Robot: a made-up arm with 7 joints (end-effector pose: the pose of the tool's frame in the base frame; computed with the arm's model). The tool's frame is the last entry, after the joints.
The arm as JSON. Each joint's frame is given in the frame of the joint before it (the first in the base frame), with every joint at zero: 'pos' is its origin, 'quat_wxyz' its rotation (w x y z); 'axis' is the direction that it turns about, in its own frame. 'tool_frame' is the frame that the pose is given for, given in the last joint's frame.
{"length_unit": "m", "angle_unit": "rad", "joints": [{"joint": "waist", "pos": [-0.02, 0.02, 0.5], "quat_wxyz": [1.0, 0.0, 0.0, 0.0], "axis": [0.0, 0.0, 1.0]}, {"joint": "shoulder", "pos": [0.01, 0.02, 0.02], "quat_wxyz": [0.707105, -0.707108, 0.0, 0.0], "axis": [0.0, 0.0, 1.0]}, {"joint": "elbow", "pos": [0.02, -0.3, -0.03], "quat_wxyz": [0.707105, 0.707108, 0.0, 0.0], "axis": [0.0, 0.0, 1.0]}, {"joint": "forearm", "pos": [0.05, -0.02, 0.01], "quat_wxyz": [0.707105, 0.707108, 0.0, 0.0], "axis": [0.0, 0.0, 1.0]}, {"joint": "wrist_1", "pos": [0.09, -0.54, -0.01], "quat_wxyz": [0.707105, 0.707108, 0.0, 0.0], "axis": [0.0, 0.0, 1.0]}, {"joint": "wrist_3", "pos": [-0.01, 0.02, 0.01], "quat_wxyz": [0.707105, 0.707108, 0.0, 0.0], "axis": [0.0, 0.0, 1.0]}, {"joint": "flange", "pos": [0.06, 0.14, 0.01], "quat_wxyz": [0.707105, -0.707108, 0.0, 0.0], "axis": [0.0, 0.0, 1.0]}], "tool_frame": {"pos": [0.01, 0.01, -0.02], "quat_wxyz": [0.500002, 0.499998, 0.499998, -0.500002]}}
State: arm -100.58 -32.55 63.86 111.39 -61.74 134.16 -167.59
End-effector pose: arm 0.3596 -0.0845 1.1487 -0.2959 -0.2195 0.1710 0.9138
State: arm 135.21 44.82 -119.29 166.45 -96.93 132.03 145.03
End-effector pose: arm -0.3805 0.3681 1.1970 -0.3393 -0.4548 0.6168 0.5455
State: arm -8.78 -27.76 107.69 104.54 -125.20 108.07 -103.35
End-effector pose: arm -0.2341 0.6277 1.0566 0.4136 0.6678 -0.5637 0.2552
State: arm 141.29 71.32 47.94 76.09 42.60 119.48 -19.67
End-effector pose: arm -0.5200 -0.1874 0.2357 -0.3658 -0.0159 0.9037 0.2220
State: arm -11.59 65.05 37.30 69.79 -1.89 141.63 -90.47
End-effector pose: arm 0.3044 0.2417 0.1707 0.2451 0.3497 0.1623 0.8895
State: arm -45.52 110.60 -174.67 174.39 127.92 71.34 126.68
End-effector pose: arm 0.5328 -0.6710 0.1260 0.5419 -0.0971 0.5390 0.6375
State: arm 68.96 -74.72 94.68 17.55 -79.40 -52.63 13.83
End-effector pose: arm -0.2692 0.2918 0.3553 0.7521 -0.2543 0.6080 0.0055
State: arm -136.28 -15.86 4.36 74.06 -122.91 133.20 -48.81
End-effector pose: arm -0.4622 -0.2736 1.0169 -0.6414 0.7107 -0.0005 0.2890
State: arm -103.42 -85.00 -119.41 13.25 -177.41 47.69 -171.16
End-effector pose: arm -0.3918 -0.2000 0.3281 -0.1384 -0.2777 0.0964 0.9457
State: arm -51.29 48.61 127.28 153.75 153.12 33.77 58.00
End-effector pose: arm 0.5162 -0.3622 1.2761 0.1557 0.7088 0.3300 0.6037
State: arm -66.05 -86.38 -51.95 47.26 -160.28 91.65 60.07
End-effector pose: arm -0.5220 -0.1713 0.9145 0.7331 -0.0834 -0.1828 0.6498
